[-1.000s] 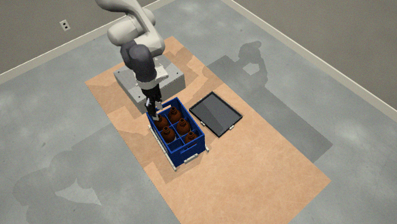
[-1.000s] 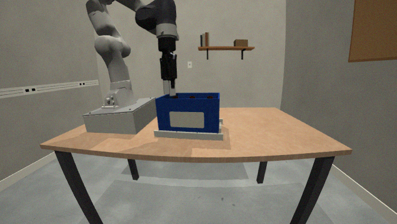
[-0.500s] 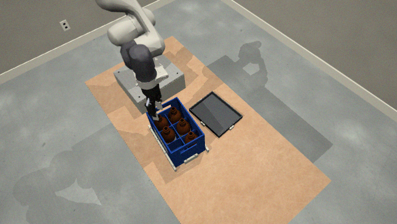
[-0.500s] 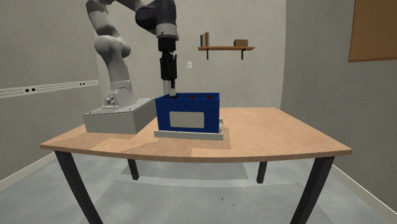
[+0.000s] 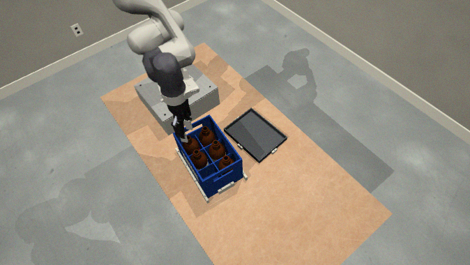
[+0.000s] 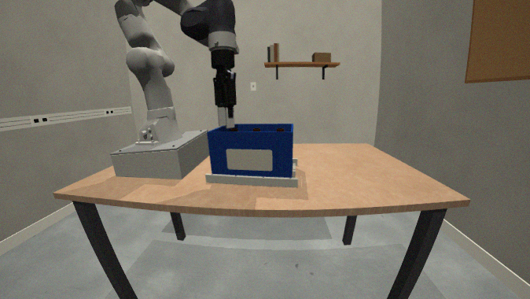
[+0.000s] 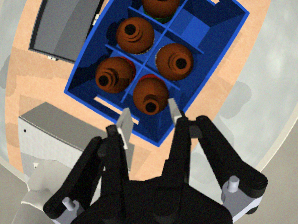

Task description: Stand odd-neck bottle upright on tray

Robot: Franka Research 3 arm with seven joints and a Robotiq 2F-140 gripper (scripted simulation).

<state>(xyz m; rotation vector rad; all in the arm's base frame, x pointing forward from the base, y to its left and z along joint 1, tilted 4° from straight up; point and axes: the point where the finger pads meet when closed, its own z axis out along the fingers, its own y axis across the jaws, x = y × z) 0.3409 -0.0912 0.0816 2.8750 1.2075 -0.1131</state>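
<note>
The bottle lies 130 mm below my hand. The rest, counted from my hand: blue crate (90 mm ahead, 50 mm to the left, 130 mm below); dark grey tray (60 mm ahead, 310 mm to the left, 200 mm below).
</note>
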